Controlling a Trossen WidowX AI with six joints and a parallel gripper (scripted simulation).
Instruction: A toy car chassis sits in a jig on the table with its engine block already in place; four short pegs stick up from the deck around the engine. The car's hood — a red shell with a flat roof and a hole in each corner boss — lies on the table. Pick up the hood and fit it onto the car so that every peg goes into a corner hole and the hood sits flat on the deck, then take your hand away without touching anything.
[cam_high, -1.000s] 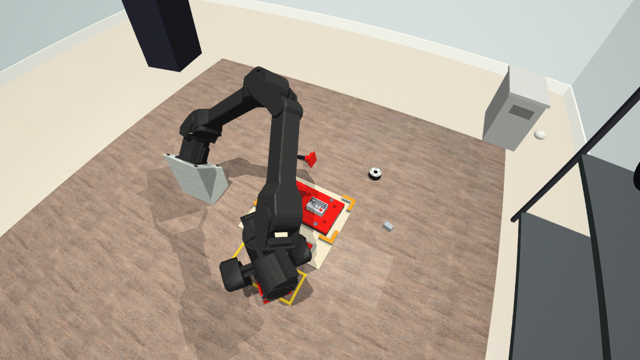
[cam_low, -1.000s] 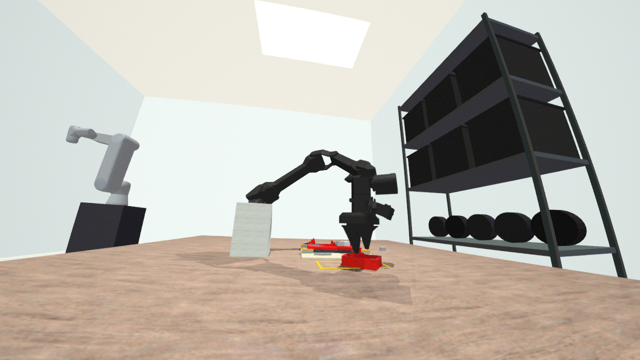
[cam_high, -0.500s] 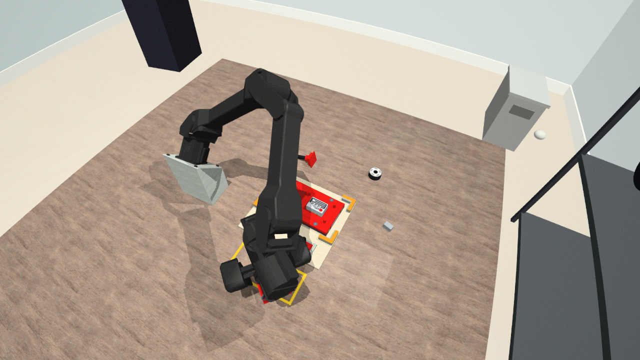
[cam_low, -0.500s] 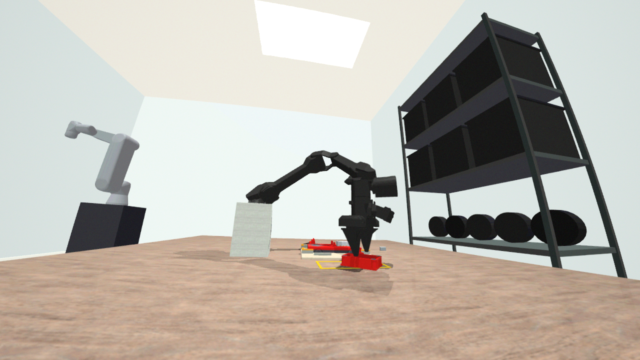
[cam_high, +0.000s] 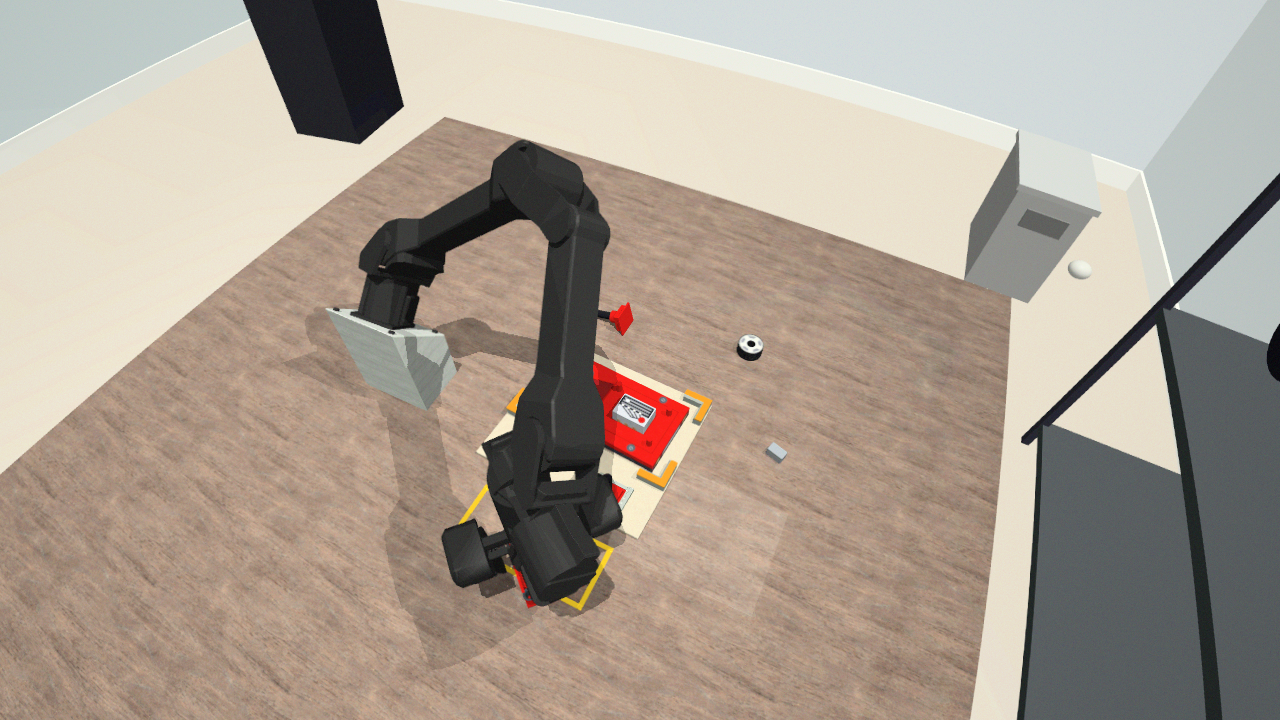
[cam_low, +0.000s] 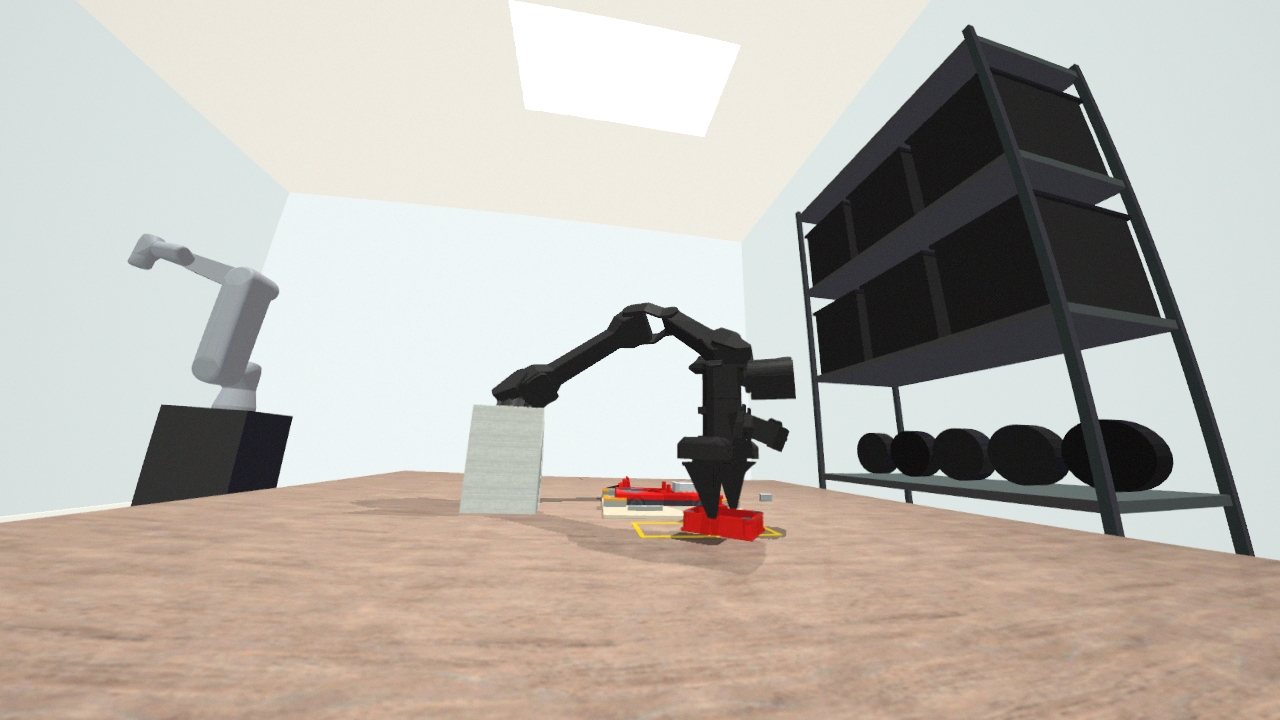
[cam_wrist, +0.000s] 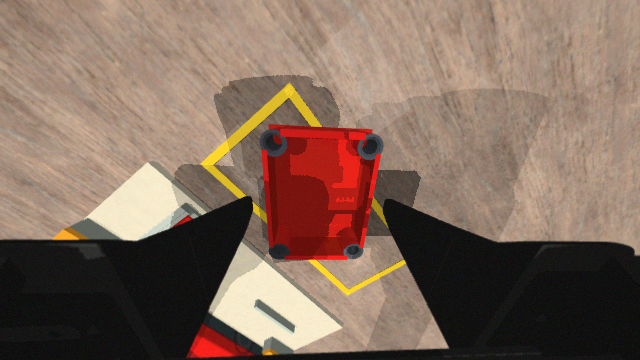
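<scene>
Right now my gripper tip is 1 cm above the red hood. Round my gripper tip: grey engine block 23 cm to the left, 5 cm ahead; then black-and-white wheel 41 cm to the left, 18 cm ahead, 1 cm below.
</scene>
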